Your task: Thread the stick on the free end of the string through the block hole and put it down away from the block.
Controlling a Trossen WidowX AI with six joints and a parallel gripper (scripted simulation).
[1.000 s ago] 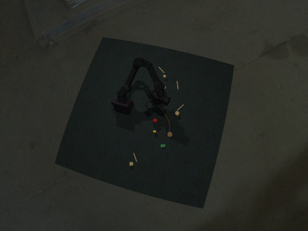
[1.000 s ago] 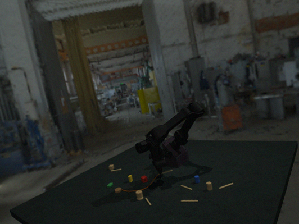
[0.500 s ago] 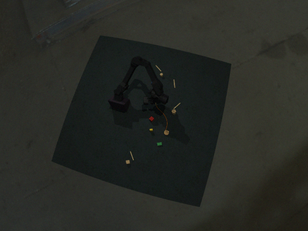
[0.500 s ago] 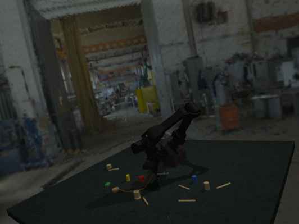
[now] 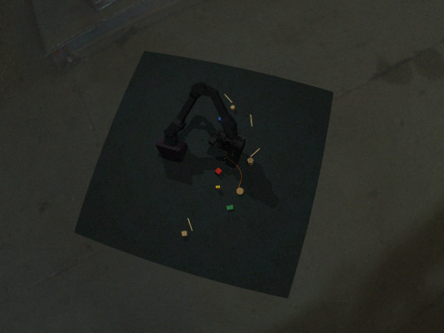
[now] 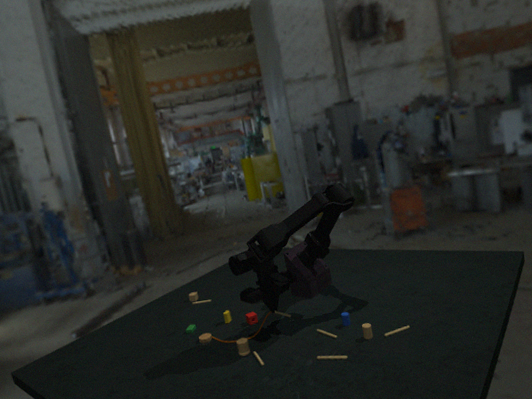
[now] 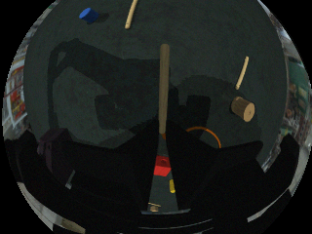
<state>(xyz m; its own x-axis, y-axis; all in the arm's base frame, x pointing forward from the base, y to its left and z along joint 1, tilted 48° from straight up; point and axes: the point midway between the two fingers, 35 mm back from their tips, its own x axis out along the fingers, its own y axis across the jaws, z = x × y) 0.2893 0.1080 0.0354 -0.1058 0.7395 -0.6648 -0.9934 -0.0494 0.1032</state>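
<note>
Right now the thin stick is 2 cm to the left of my gripper tip. Round my gripper tip: yellow block 20 cm to the right, 4 cm below, 3 cm ahead; then red block 12 cm to the right, 4 cm below; then wooden cylinder 14 cm ahead, 4 cm below.
</note>
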